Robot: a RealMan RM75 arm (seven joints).
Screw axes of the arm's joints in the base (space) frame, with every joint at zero. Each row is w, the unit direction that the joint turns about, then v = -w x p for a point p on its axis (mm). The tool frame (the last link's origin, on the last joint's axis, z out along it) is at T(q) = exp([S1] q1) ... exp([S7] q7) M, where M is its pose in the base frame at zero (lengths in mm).
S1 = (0, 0, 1, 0, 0, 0)
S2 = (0, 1, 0, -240.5, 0, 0)
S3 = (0, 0, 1, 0, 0, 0)
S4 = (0, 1, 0, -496.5, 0, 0)
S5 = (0, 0, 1, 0, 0, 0)
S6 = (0, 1, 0, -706.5, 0, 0)
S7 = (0, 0, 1, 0, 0, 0)
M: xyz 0 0 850.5 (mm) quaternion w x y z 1 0 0 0
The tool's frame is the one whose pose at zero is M.
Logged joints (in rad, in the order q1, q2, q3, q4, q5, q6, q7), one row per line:
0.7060, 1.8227, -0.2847, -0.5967, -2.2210, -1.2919, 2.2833
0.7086, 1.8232, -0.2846, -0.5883, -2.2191, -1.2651, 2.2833
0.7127, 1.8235, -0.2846, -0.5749, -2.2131, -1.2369, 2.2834
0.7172, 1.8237, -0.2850, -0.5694, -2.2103, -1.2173, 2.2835
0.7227, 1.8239, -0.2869, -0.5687, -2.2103, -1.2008, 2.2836
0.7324, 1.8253, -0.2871, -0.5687, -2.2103, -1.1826, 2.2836
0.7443, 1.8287, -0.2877, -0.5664, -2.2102, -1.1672, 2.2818
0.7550, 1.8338, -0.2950, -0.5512, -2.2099, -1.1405, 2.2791
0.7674, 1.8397, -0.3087, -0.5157, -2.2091, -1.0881, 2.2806
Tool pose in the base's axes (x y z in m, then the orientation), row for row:
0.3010, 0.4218, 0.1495, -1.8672, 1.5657, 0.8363
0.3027, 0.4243, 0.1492, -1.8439, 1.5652, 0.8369
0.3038, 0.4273, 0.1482, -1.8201, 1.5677, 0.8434
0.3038, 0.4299, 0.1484, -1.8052, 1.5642, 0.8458
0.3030, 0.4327, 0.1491, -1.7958, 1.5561, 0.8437
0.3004, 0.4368, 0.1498, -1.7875, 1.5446, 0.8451
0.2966, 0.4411, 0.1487, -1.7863, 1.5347, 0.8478
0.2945, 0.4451, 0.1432, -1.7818, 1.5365, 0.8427
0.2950, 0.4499, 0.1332, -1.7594, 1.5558, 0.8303
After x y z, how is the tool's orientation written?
As a rotation vector, in radians.
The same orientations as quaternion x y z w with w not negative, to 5 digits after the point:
-0.69600, 0.58362, 0.31173, 0.27890
-0.69014, 0.58583, 0.31324, 0.28703
-0.68343, 0.58866, 0.31669, 0.29345
-0.67978, 0.58903, 0.31850, 0.29917
-0.67823, 0.58770, 0.31865, 0.30508
-0.67709, 0.58508, 0.32012, 0.31104
-0.67759, 0.58216, 0.32159, 0.31391
-0.67649, 0.58336, 0.31995, 0.31572
-0.66925, 0.59180, 0.31583, 0.31956

